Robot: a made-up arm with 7 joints. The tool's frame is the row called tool.
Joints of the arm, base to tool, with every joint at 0 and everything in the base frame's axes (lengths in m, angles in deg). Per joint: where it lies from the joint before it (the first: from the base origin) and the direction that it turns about. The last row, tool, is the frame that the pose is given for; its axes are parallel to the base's.
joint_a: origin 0 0.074 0 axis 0 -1 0
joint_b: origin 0 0.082 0 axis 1 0 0
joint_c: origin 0 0 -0.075 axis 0 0 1
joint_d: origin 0 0 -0.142 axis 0 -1 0
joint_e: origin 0 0 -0.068 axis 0 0 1
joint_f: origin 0 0 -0.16 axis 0 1 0
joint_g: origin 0 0 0 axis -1 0 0
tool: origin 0 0 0
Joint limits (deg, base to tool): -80..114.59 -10..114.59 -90..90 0..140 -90..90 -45..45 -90..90
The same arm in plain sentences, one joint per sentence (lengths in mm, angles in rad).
The arm has seven revolute joints in a row. What follows holds with every joint at zero, and every direction is one of the base frame's. The first joint sits 74 mm along +y from the base frame's origin and turns about -y, from -1.3963 to 2 rad. The second joint sits 82 mm along +y from the first joint and turns about +x, from -0.1745 to 2 rad. The third joint sits 75 mm along -z from the second joint and turns about +z, from -1.5708 to 1.5708 rad. The fourth joint sits 142 mm along -z from the third joint and turns about -y, from 0 to 2.4435 rad. The fifth joint sits 68 mm along -z from the fourth joint and turns about +z, from -1.5708 to 1.5708 rad. The sixth joint sits 160 mm along -z from the fifth joint and turns about +y, from -0.7854 to 0.7854 rad. The seventh joint sits at the same point as the sixth joint and turns about -x, from -1.5708 to 1.5708 rad. The tool frame, which is the frame that the pose is given for, sits at the same point as the seventh joint; its axes are parallel to the base frame's.
